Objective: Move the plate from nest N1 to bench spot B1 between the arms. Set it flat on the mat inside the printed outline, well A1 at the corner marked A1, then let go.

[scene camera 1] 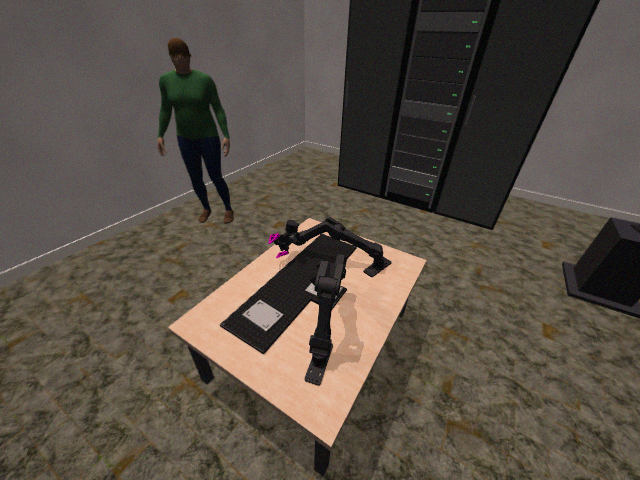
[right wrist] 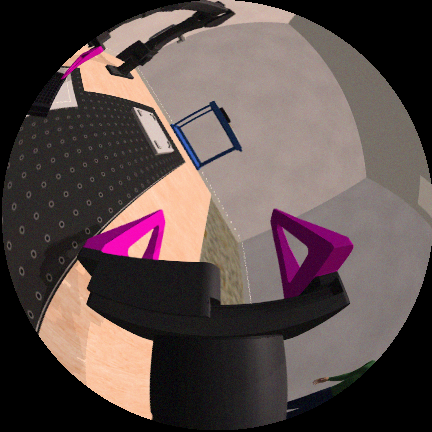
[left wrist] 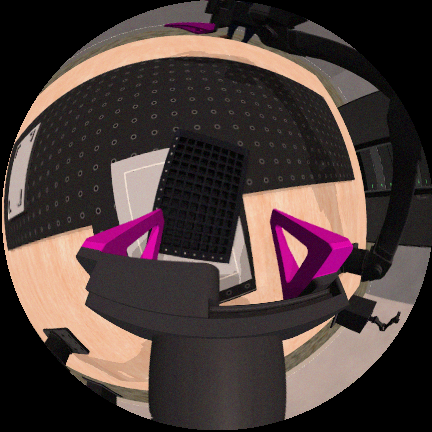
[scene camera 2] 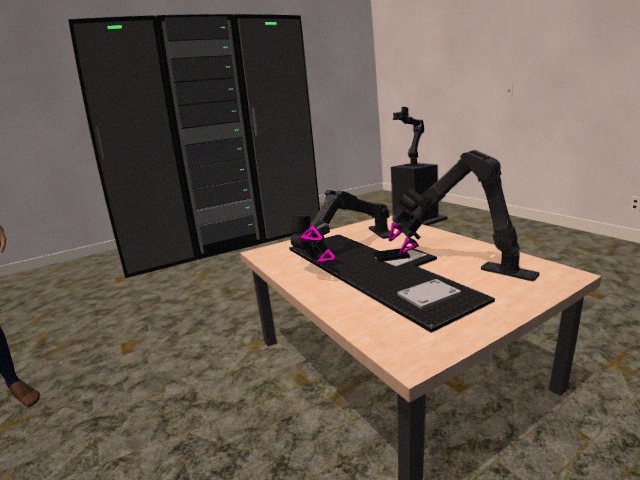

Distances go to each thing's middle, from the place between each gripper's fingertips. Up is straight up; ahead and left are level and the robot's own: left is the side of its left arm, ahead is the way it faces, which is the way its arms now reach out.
Right now the black well plate (left wrist: 200, 188) is 2 cm ahead of my left hand and 2 cm below it.
My right hand is 32 cm past the black well plate, 12 cm above it and 2 cm to the left of it.
